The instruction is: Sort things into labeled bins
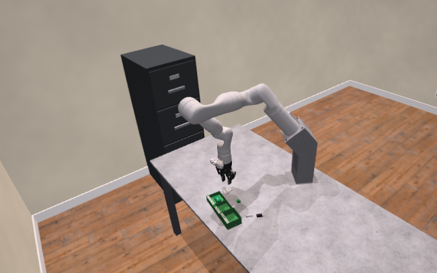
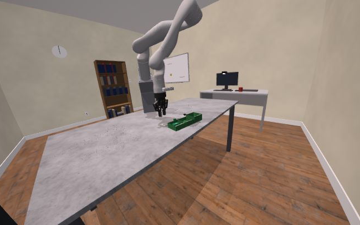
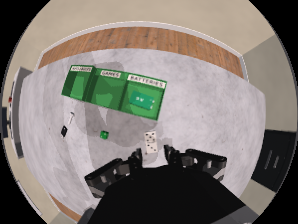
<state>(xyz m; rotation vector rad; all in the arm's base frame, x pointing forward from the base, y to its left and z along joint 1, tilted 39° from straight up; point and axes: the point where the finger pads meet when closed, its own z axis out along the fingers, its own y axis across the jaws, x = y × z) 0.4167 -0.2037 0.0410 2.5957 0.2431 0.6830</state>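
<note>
My gripper is now 8 cm above the white piece. Also, from my hand: grey pin 7 cm ahead, 22 cm to the left, 8 cm below; then green bin row 13 cm ahead, 9 cm to the left, 7 cm below; then small green cube 2 cm ahead, 11 cm to the left, 8 cm below.
</note>
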